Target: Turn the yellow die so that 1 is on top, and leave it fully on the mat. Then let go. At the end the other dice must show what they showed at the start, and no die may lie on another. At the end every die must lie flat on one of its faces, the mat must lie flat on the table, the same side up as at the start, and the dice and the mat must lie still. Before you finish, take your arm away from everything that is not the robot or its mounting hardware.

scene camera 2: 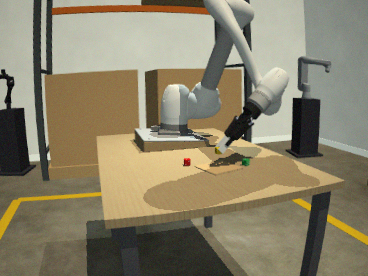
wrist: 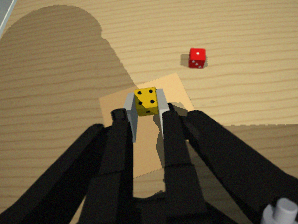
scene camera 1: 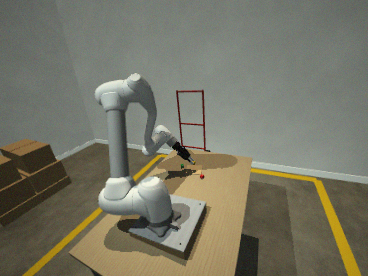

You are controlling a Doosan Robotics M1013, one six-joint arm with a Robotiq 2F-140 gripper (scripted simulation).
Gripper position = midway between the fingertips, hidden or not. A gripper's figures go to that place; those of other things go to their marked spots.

My gripper (wrist: 146, 101): 0.20 m from the lens. A tan mat (wrist: 148, 152) is 0.25 m from the lens.
